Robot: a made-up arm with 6 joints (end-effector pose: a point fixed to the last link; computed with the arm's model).
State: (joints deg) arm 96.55 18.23 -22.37 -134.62 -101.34 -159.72
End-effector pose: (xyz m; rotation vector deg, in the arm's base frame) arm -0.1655 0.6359 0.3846 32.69 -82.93 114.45
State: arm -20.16 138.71 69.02 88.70 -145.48 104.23
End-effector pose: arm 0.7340 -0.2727 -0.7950 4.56 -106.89 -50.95
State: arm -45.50 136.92 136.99 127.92 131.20 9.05
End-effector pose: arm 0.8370 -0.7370 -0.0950 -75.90 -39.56 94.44
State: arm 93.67 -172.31 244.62 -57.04 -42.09 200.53
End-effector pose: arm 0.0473 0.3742 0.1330 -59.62 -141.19 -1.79
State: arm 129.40 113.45 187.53 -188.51 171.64 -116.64
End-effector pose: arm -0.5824 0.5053 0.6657 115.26 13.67 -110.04
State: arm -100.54 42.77 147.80 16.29 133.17 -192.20
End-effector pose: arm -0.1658 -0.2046 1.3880 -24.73 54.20 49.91
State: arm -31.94 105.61 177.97 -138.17 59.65 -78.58
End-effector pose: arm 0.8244 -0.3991 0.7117 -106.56 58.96 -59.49
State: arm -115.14 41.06 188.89 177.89 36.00 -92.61
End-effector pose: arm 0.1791 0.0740 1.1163 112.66 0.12 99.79
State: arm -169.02 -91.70 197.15 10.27 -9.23 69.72
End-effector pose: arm 0.3780 0.2045 -0.3704 63.66 76.69 -76.06
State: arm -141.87 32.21 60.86 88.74 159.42 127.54
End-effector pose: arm -0.6865 -0.5352 1.2594 123.45 30.03 -21.54
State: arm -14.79 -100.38 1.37 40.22 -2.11 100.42
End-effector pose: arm -0.8542 0.1222 0.7961 -104.65 -28.59 -124.45
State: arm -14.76 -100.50 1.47 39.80 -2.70 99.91
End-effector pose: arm -0.8558 0.1216 0.7941 -104.04 -29.08 -123.58
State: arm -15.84 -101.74 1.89 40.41 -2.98 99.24
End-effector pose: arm -0.8692 0.1431 0.7734 -103.30 -28.87 -125.73
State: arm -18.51 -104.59 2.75 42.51 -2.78 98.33
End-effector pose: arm -0.8951 0.1980 0.7240 -102.29 -27.68 -132.22
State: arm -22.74 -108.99 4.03 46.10 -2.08 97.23
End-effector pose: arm -0.9222 0.2882 0.6429 -100.74 -25.42 -142.99
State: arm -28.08 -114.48 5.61 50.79 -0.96 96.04
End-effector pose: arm -0.9333 0.4042 0.5344 91.43 20.75 146.04
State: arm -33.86 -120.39 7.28 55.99 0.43 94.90
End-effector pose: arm -0.9164 0.5268 0.4102 77.91 15.36 142.03
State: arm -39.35 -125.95 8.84 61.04 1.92 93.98
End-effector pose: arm -0.8737 0.6345 0.2884 65.63 10.81 136.96
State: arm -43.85 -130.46 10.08 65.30 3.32 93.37
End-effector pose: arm -0.8210 0.7129 0.1875 55.93 7.40 132.00
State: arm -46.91 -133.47 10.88 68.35 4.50 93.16
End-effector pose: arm -0.7769 0.7598 0.1199 49.42 5.01 128.12
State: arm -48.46 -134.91 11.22 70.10 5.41 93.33
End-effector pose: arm -0.7520 0.7817 0.0878 46.03 3.41 125.72
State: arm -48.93 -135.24 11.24 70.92 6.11 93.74
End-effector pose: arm -0.7438 0.7885 0.0808 44.79 2.30 124.48
